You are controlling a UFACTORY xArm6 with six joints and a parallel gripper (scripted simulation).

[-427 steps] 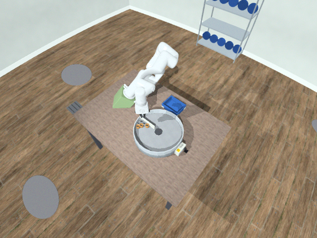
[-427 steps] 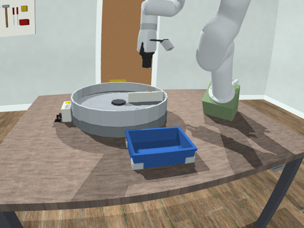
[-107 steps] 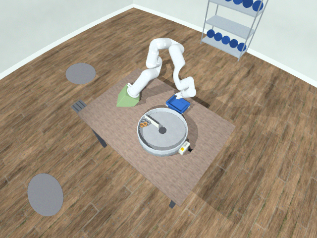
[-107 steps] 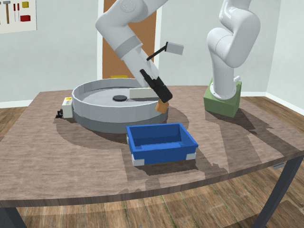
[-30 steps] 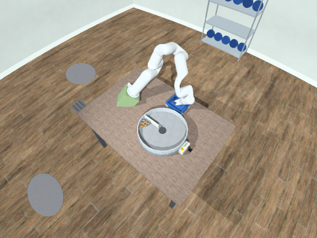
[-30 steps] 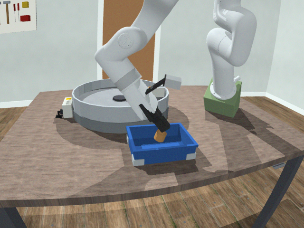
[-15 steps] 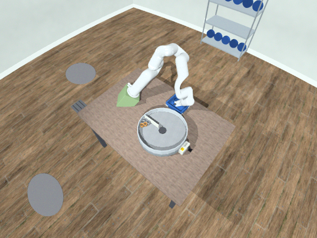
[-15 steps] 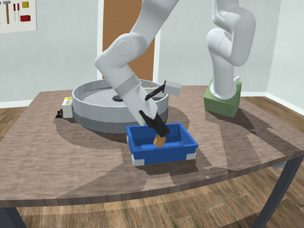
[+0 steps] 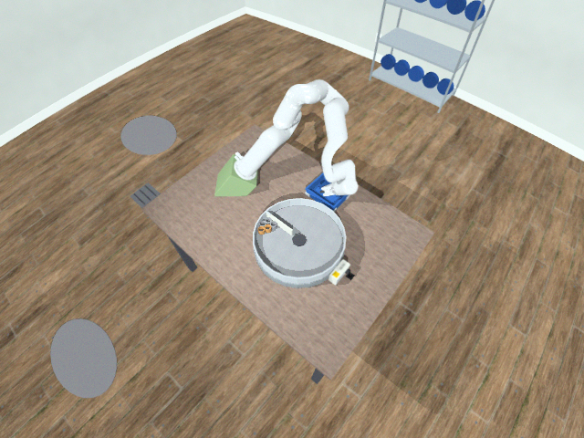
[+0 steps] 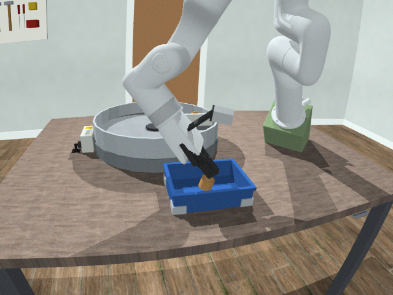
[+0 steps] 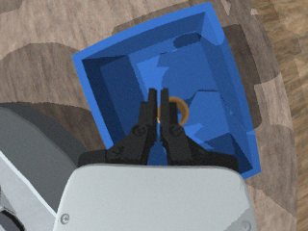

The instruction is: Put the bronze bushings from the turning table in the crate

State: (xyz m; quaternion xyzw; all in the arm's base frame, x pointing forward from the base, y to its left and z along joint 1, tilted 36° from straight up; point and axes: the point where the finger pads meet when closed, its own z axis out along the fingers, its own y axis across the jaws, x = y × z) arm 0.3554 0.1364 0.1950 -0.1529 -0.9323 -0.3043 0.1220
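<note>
Now: hand 4 cm above the blue crate, 1 cm to the right of it and 1 cm short of it. From my hand the other things lie so: turning table (32 cm to the right, 8 cm ahead, 1 cm below).
</note>
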